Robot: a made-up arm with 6 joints. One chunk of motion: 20 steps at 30 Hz.
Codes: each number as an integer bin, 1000 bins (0 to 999) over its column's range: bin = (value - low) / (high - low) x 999, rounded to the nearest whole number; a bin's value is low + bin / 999 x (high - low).
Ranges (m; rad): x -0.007..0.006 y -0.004..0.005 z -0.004..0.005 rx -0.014..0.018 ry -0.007..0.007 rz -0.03..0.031
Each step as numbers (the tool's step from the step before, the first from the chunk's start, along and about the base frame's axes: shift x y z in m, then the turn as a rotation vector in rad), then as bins.
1 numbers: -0.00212 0.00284 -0.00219 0.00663 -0.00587 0.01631
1 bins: 375 759 201 644 81 758
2 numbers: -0.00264 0.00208 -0.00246 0.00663 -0.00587 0.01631
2 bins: 335 675 171 644 81 758
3 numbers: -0.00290 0.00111 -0.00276 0.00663 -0.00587 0.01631
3 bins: 315 567 138 644 81 758
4 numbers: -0.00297 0.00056 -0.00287 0.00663 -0.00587 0.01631
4 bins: 310 506 125 644 81 758
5 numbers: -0.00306 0.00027 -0.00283 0.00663 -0.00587 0.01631
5 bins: 303 474 130 644 81 758
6 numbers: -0.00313 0.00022 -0.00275 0.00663 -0.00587 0.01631
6 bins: 297 468 139 644 81 758
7 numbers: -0.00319 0.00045 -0.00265 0.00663 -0.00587 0.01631
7 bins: 293 494 150 644 81 758
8 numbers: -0.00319 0.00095 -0.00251 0.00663 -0.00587 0.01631
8 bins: 293 549 165 644 81 758
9 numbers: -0.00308 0.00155 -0.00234 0.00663 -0.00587 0.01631
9 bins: 301 616 184 644 81 758
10 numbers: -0.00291 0.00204 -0.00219 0.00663 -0.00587 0.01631
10 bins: 314 670 201 644 81 758
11 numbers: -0.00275 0.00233 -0.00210 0.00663 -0.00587 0.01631
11 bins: 327 703 211 644 81 758
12 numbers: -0.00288 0.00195 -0.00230 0.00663 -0.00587 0.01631
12 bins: 317 660 189 644 81 758
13 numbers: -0.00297 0.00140 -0.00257 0.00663 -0.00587 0.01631
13 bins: 310 599 159 644 81 758
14 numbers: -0.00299 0.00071 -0.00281 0.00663 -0.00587 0.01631
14 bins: 308 523 132 644 81 758
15 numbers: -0.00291 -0.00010 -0.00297 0.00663 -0.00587 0.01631
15 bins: 314 433 114 644 81 758
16 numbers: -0.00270 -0.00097 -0.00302 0.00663 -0.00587 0.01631
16 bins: 330 336 109 644 81 758
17 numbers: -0.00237 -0.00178 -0.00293 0.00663 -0.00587 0.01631
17 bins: 356 246 119 644 81 758
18 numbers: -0.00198 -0.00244 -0.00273 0.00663 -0.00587 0.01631
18 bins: 386 173 141 644 81 758
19 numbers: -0.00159 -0.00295 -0.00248 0.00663 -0.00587 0.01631
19 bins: 416 117 169 644 81 758
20 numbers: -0.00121 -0.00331 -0.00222 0.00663 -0.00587 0.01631
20 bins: 445 77 198 644 81 758
